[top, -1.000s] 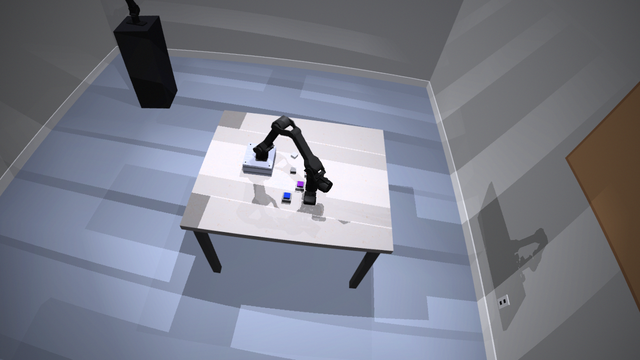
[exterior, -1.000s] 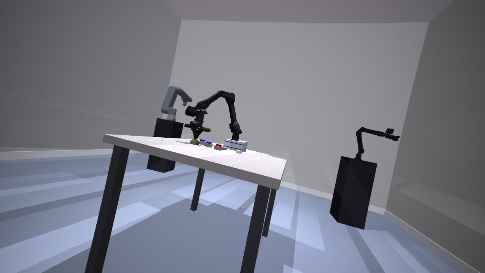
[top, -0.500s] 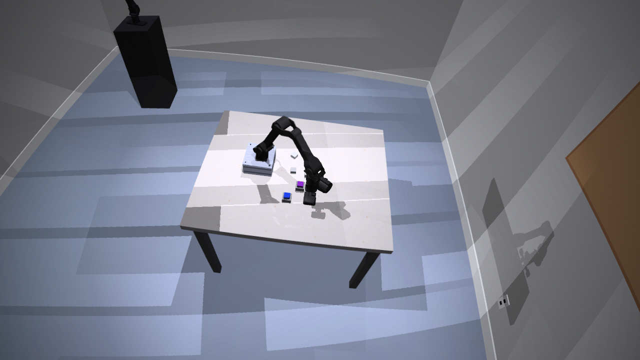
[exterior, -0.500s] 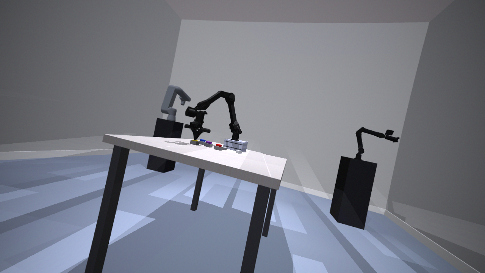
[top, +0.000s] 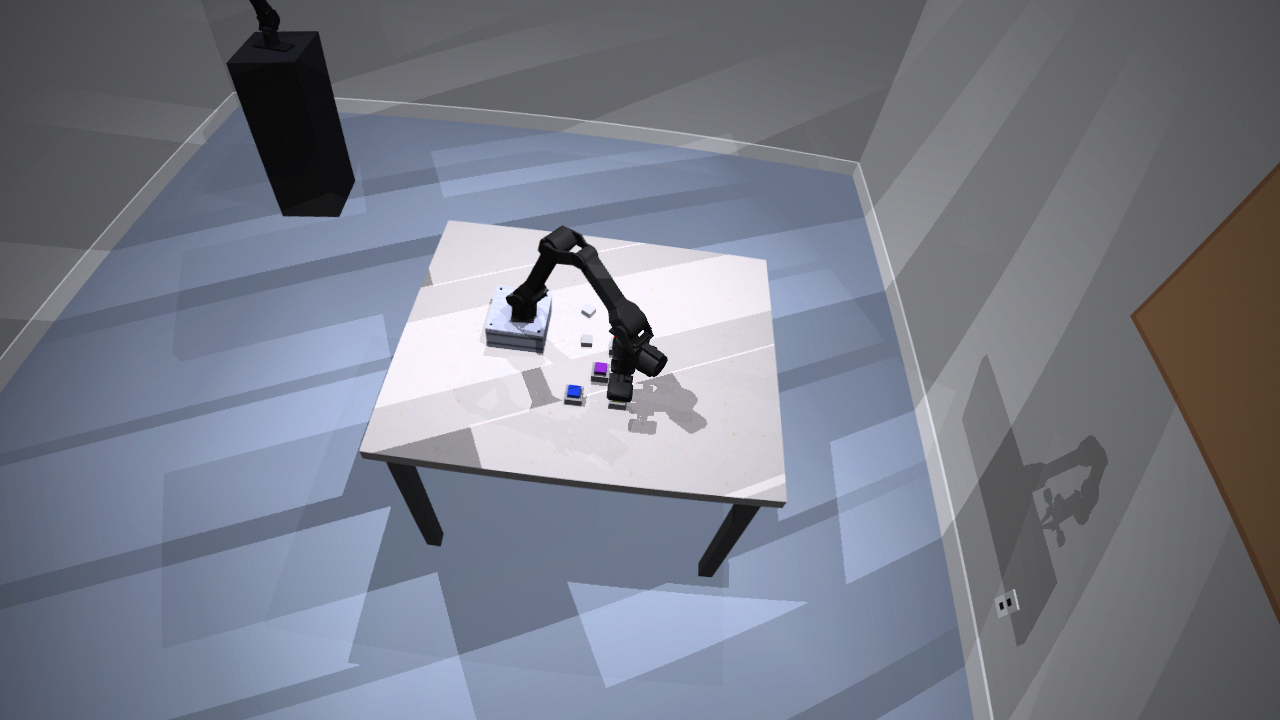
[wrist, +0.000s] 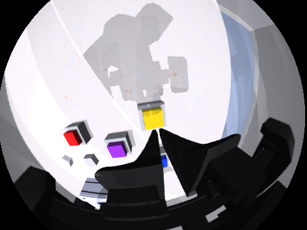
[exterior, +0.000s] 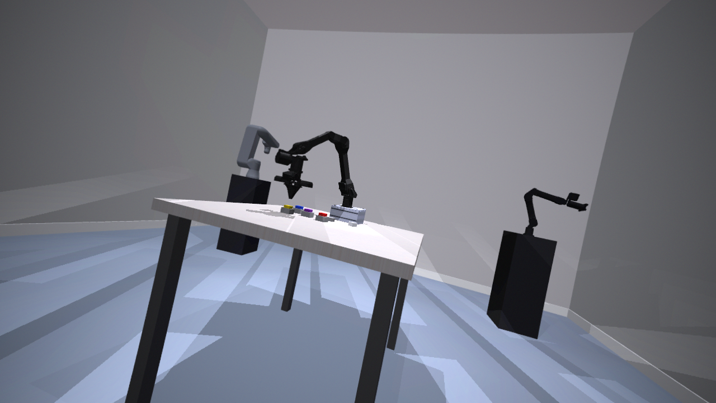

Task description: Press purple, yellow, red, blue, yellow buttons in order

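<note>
Right now the yellow button is 4 cm below my gripper tip. From my gripper tip the other things lie so: blue button (12 cm behind, 4 cm below, 1 cm to the left); purple button (9 cm to the left, 4 cm below, 4 cm behind); red button (18 cm to the left, 4 cm below, 1 cm ahead).
</note>
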